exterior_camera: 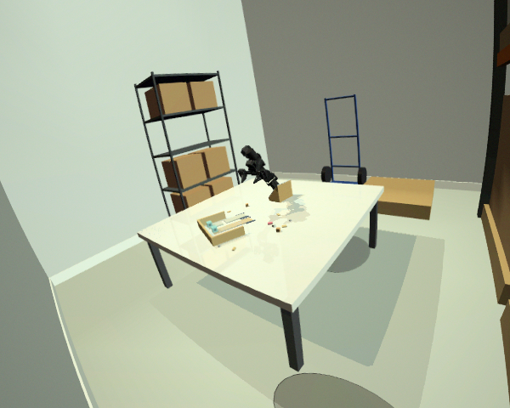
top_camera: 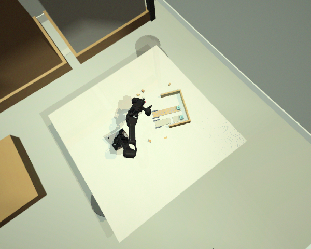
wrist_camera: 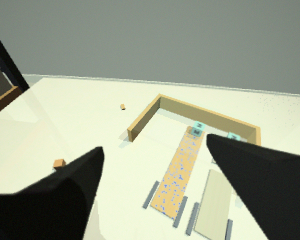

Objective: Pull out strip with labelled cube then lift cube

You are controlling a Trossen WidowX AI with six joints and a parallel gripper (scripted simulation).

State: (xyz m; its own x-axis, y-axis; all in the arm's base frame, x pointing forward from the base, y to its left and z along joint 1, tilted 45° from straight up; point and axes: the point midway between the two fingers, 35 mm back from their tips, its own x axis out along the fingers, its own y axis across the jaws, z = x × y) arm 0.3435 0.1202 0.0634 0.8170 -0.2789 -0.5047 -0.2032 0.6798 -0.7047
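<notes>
Now: gripper tip 3 cm short of the pale strip, 14 cm to the left of it and 24 cm above it.
</notes>
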